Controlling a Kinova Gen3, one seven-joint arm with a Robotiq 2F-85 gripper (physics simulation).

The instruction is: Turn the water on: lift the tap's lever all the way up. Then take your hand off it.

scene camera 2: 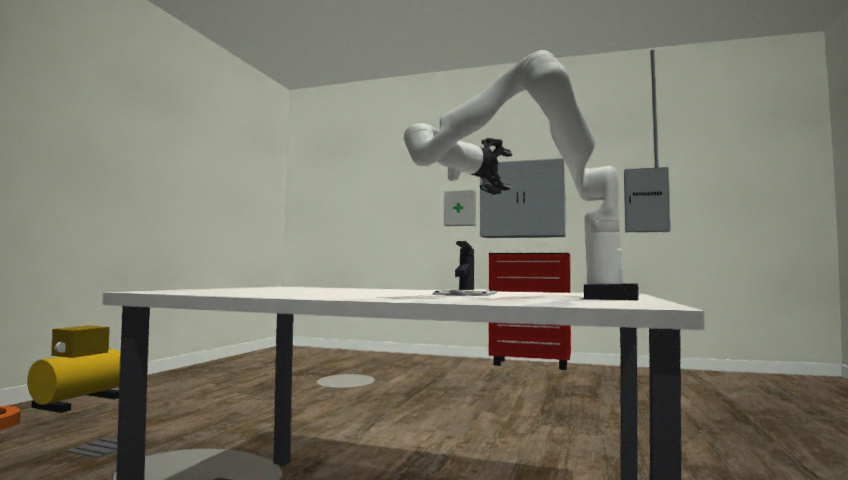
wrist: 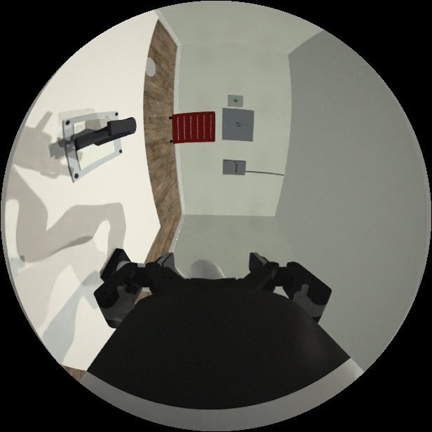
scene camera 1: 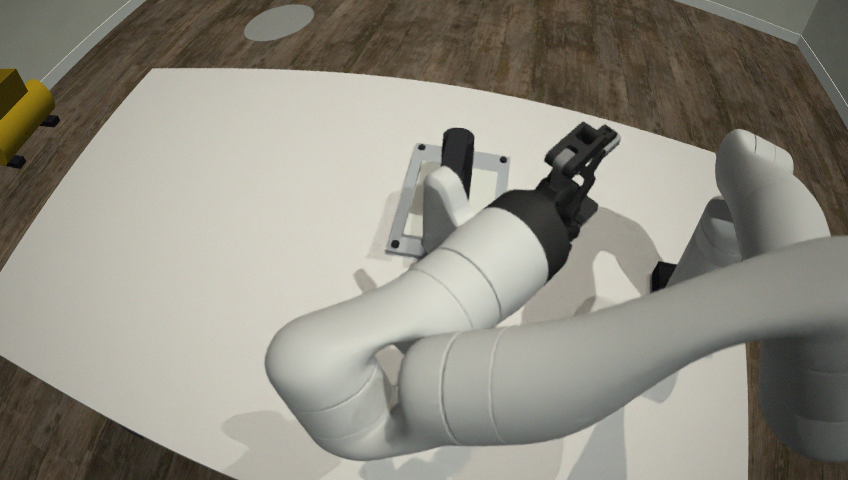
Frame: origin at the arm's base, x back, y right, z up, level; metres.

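Seen in the pictures: gripper, fingertip midpoint: [scene camera 2: 509, 171] [scene camera 1: 601, 168]; arm's base, origin of the base link: [scene camera 2: 604, 284].
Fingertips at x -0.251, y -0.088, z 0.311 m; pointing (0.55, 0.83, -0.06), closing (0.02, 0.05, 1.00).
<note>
Pixels of each thing's top centre, then the offset from my fingertips to it. "pt": a spot on its surface instead.
- black tap, surface spot: [scene camera 1: 457, 154] pt dz -0.190, dx -0.160, dy +0.172 m
- tap's lever, middle of its top: [scene camera 1: 454, 151] [scene camera 2: 464, 242] dz -0.185, dx -0.165, dy +0.173 m
- lower spout, middle of its top: [scene camera 2: 463, 263] dz -0.251, dx -0.164, dy +0.154 m
The black tap [scene camera 1: 457, 154] [scene camera 2: 468, 270] [wrist: 122, 128] stands upright in the grey rectangular frame [scene camera 1: 405, 199] [scene camera 2: 443, 292] [wrist: 100, 164] on the table. In the scene camera 2 view the tap's lever [scene camera 2: 462, 244] is a short piece at its top, pointing left and tilted slightly up; its exact angle is hard to tell. The lower spout [scene camera 2: 460, 271] juts out to the same side. My gripper [scene camera 1: 601, 176] [scene camera 2: 507, 171] [wrist: 211, 261] is open and empty. It is well above the tap and to its right in both scene views, apart from it.
The white table [scene camera 1: 208, 178] [scene camera 2: 357, 303] carries the arm's black base [scene camera 2: 610, 291] at its right. My forearm [scene camera 1: 470, 267] hangs over the near right part of the frame in the scene camera 1 view. A red drawer cabinet [scene camera 2: 529, 271] [wrist: 194, 127] stands behind the table.
</note>
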